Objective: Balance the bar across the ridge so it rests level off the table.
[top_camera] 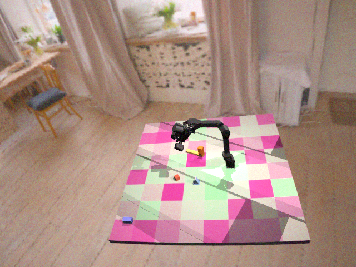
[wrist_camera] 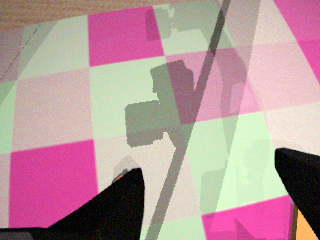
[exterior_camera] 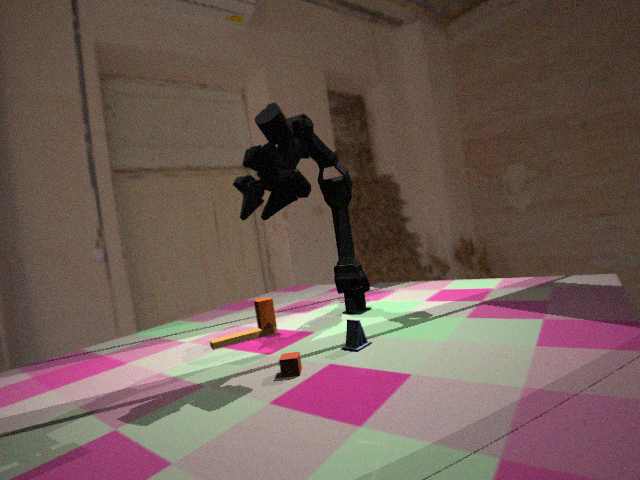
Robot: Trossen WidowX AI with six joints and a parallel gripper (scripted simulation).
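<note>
The small cube lies 27 cm below my gripper tip, 8 cm to the left of it and 3 cm ahead of it. Also, from my gripper tip: blue block: 46 cm to the left, 35 cm ahead, 27 cm below.
</note>
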